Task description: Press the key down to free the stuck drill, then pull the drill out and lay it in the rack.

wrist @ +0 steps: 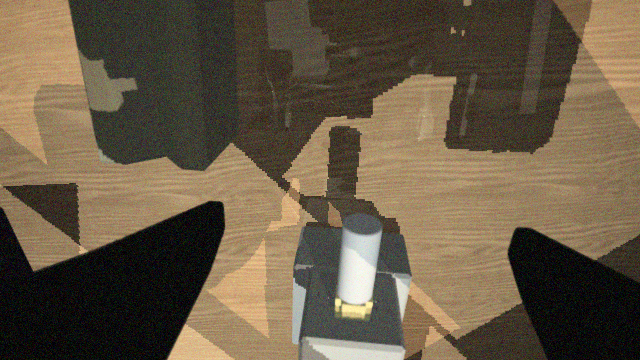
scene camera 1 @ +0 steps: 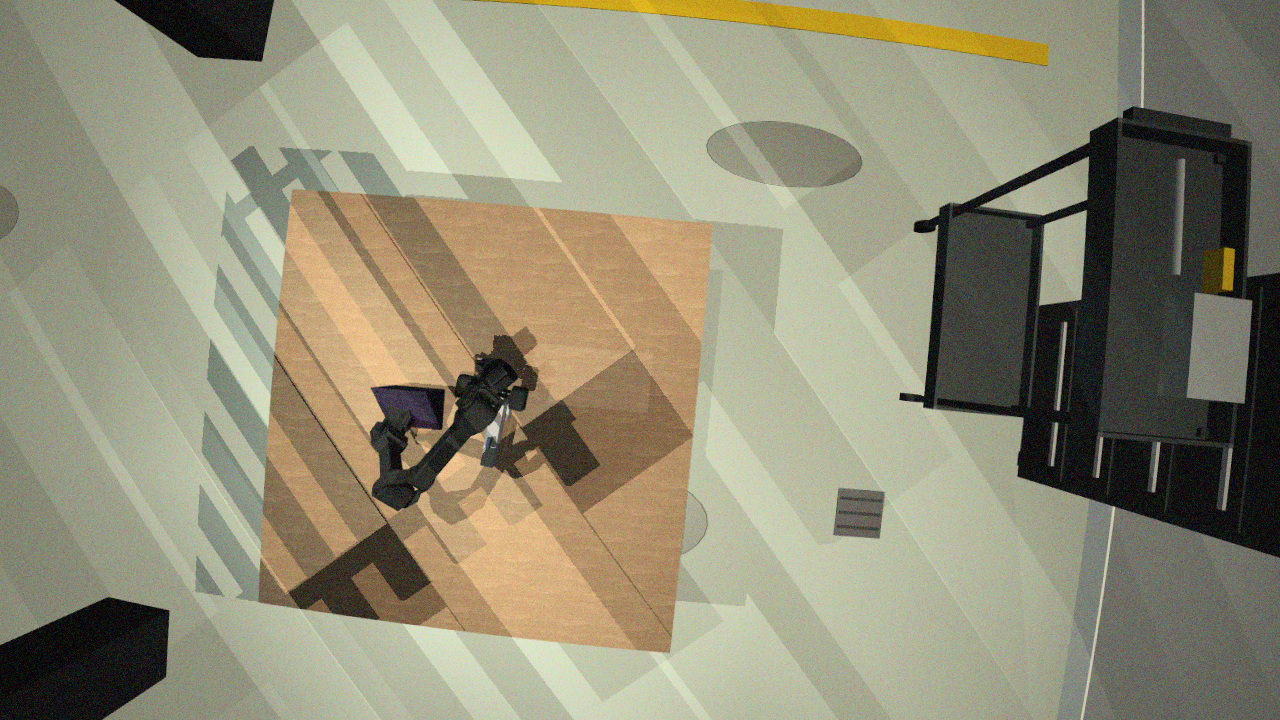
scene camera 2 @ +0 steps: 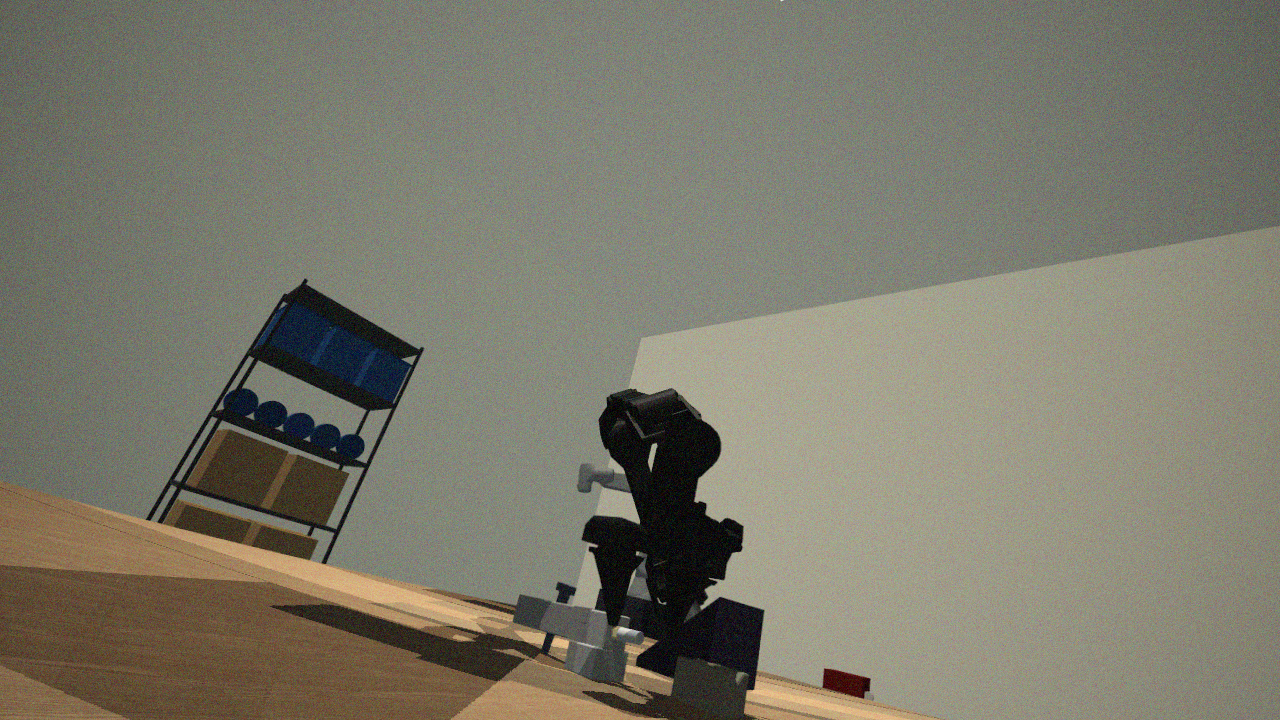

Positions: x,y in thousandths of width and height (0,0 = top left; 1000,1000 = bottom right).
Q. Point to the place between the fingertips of my gripper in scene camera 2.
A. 503,877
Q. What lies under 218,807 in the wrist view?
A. My gripper.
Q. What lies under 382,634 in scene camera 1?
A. A housing.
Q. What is my gripper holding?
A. Nothing.
